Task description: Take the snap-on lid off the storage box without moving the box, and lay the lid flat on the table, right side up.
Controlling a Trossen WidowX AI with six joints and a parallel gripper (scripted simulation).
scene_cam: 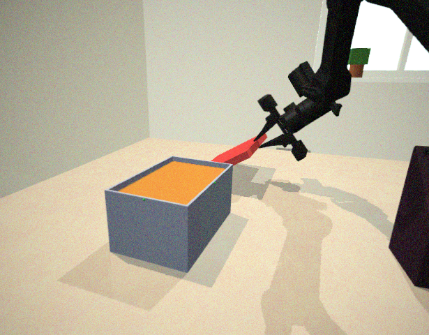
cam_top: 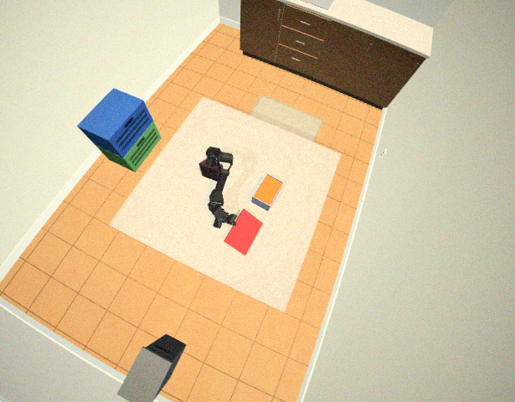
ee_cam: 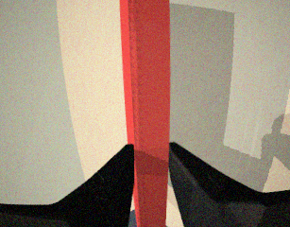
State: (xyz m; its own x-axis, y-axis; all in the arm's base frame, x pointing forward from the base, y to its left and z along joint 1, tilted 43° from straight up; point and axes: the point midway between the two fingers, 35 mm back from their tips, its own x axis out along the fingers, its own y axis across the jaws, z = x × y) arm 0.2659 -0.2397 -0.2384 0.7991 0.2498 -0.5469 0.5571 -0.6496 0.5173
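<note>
Now: the red lid 7 cm ahead of my gripper tip, 1 cm to the right of it and 4 cm below it. Round my gripper tip: storage box: 14 cm ahead, 31 cm to the left, 4 cm below.
</note>
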